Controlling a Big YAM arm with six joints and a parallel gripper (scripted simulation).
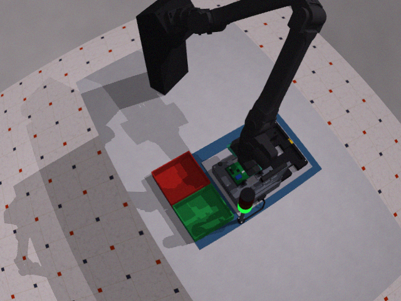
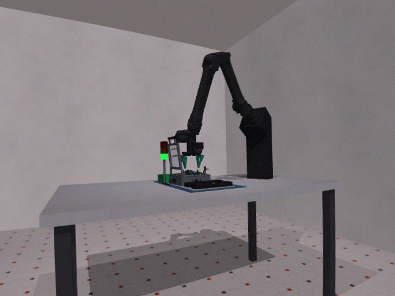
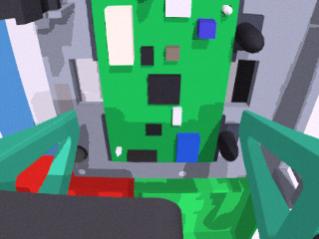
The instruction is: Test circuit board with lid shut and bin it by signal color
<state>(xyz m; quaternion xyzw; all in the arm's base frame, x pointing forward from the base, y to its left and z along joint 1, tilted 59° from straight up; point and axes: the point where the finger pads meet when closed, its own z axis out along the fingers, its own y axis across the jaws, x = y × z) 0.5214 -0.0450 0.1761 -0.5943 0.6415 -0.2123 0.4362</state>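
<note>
Now: the green circuit board 30 mm below my hand and 10 mm to the left of it. Round my hand: latch hook: 70 mm behind, 50 mm to the left, 10 mm below; then tester lid: 110 mm ahead, 80 mm above, 20 mm to the left; then tester plate: 30 mm below, 10 mm to the left, 10 mm ahead.
</note>
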